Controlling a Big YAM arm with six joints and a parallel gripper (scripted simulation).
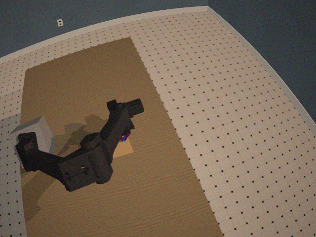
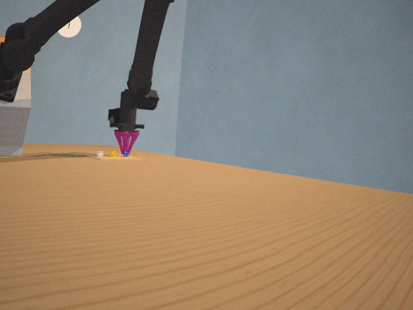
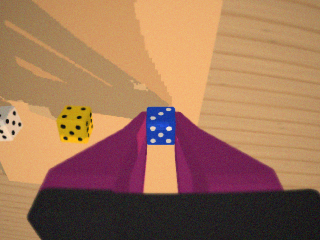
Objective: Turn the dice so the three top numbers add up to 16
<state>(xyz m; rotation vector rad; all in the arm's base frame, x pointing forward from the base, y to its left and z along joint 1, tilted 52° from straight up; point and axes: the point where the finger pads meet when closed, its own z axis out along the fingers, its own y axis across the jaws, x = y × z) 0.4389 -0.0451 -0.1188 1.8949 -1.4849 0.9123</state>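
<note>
The blue die is 1 cm below my hand. Round my hand: mat 5 cm behind, 2 cm below, 1 cm to the right; then white die 9 cm behind, 2 cm to the right, 1 cm below; then yellow die 5 cm behind, 1 cm to the right, 1 cm below.
</note>
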